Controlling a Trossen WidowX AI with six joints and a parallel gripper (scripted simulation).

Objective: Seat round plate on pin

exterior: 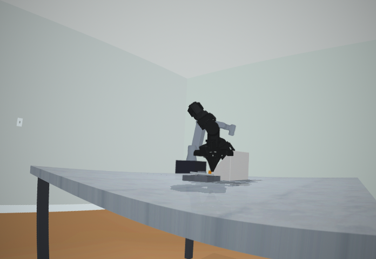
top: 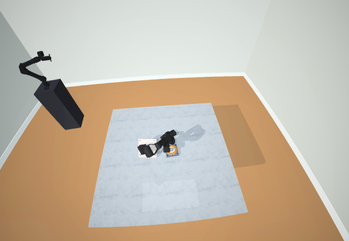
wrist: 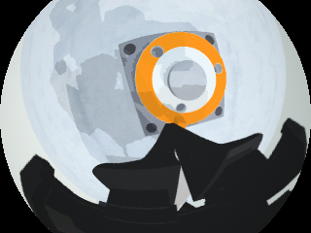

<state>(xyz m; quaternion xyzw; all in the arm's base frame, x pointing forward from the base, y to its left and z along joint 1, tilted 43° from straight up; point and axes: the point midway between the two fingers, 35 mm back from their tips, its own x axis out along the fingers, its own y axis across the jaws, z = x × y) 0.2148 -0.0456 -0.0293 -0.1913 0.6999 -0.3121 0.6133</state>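
My gripper tip is 40 mm short of the grey square base, 30 mm to the left of it and 20 mm above it.
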